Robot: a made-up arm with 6 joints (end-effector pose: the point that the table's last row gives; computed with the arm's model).
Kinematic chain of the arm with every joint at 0, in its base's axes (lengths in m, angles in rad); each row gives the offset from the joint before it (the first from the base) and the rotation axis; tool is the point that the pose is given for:
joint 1: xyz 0 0 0.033 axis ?
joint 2: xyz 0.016 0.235 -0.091 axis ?
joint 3: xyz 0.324 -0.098 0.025 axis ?
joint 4: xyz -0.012 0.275 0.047 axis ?
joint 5: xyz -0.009 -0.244 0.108 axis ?
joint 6: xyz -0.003 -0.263 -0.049 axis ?
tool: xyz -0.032 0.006 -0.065
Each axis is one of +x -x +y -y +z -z.
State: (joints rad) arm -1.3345 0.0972 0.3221 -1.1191 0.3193 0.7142
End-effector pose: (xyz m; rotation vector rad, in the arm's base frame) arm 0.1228 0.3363 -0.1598 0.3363 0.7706 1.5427
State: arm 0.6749 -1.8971 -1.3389 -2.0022 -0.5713 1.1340
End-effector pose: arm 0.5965 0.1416 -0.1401 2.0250 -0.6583 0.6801
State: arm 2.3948 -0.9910 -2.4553 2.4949 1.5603 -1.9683
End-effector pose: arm 0.0848 -0.1829 -0.0695 1.8387 -1.2753 -2.1852
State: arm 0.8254 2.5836 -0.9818 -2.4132 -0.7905 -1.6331
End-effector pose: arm 0.5134 -0.3002 -0.2382 0.0755 -2.8534 -1.2068
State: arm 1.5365 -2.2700 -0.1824 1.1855 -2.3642 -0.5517
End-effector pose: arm 0.0761 -0.2527 -0.1036 -1.1855 -0.8783 -1.4780
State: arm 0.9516 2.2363 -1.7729 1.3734 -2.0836 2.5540
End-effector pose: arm 0.4771 0.1152 -0.2748 1.4608 0.0557 1.6908
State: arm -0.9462 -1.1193 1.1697 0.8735 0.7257 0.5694
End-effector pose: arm 0.2202 0.3888 0.1983 0.6196 -1.4041 1.5141
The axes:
joint 1: -z
joint 2: +x
joint 3: +x
joint 4: -y
joint 5: +z
joint 6: -y

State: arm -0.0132 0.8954 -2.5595 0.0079 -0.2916 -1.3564
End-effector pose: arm 0.1704 0.2963 0.0630 -1.1908 0.7657 -1.2299
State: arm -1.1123 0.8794 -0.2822 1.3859 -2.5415 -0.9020
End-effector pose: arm -0.2485 0.4213 0.0124 2.0727 1.4463 -0.9069
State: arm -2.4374 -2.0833 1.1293 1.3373 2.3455 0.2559
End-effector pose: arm -0.6828 -0.2124 -0.0158 0.6457 1.0240 -0.6668
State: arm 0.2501 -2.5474 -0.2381 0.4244 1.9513 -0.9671
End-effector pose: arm 0.6112 0.2004 -0.2285 1.3471 -1.8110 -0.0454
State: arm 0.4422 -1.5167 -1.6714 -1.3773 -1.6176 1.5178
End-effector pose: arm 0.3807 0.1042 -0.2743 1.5001 -0.1371 -0.4674
